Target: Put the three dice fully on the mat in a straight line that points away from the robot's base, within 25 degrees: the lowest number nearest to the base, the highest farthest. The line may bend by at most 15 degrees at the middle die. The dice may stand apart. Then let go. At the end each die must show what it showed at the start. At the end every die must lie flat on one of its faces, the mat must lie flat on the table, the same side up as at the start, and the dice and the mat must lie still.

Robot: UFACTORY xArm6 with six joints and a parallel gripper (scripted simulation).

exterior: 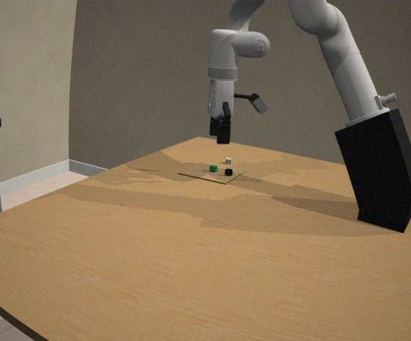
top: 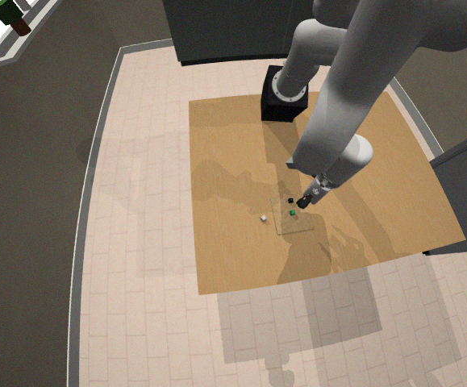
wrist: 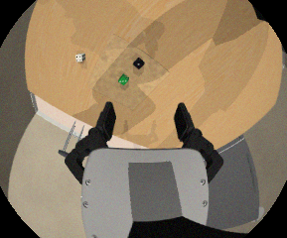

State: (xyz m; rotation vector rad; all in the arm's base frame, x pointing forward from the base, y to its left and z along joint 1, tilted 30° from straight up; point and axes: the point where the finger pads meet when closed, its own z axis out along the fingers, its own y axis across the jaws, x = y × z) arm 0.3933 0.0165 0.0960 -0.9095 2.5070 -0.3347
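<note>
Now: hand 150 mm to the left of the white die, 110 mm above it and 40 mm short of it. Also, from my hand: thin tan mat (110 mm below, 30 mm to the right, 30 mm ahead); then black die (100 mm below, 30 mm to the right, 20 mm behind); then green die (100 mm below, 30 mm to the right, 30 mm ahead).
</note>
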